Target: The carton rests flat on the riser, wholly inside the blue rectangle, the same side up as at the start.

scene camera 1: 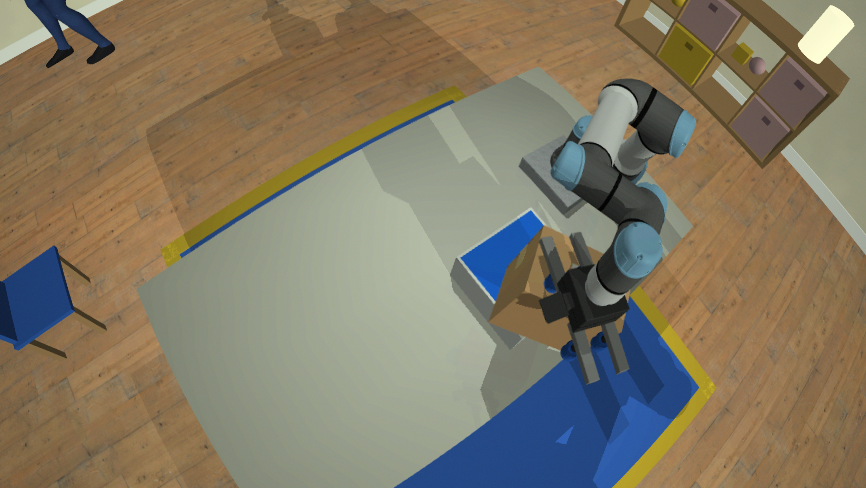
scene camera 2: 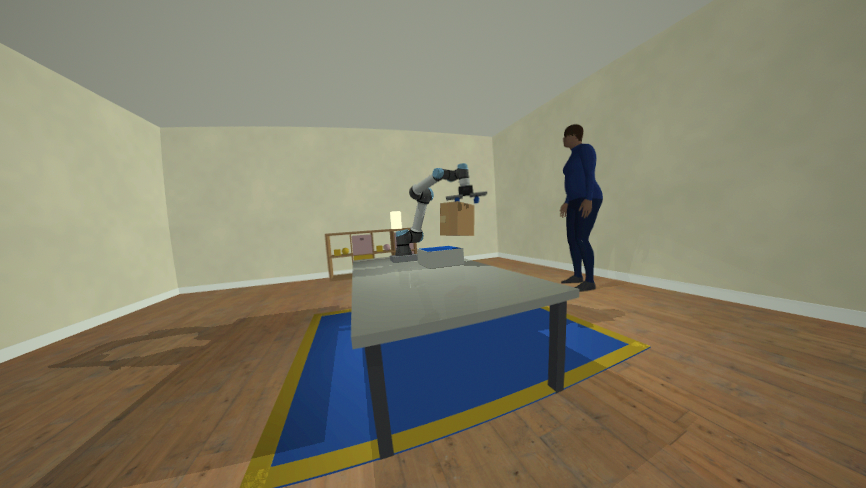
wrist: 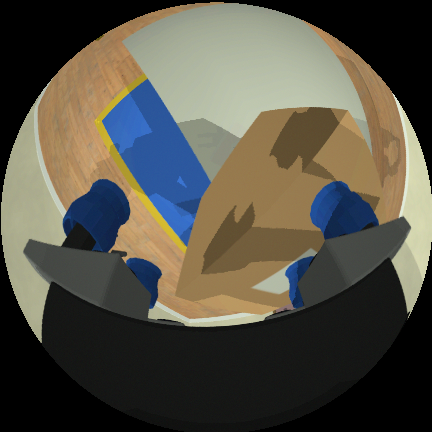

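The brown carton (scene camera 1: 513,284) (scene camera 2: 455,219) (wrist: 300,210) hangs in the air under my gripper (scene camera 1: 584,300) (scene camera 2: 466,195) (wrist: 222,245), roughly upright in scene camera 2. The cups at one end are over its top and hold it; the cups at the other end hang past its edge over open air. The grey riser (scene camera 1: 478,306) (scene camera 2: 441,257) stands on the table, its top covered by the blue rectangle (scene camera 1: 502,248) (scene camera 2: 441,249) with a pale rim. The carton is higher than the riser, to its right in both scene views, and hides part of the rectangle in scene camera 1.
The grey table (scene camera 1: 303,303) (scene camera 2: 436,297) (wrist: 235,60) stands over a blue floor mat (scene camera 1: 515,448) (scene camera 2: 460,363) (wrist: 145,150) with yellow edges. The arm's base plate (scene camera 1: 554,193) is behind the riser. A person (scene camera 2: 581,169) stands right of the table; a blue chair (scene camera 1: 42,297) is at the left.
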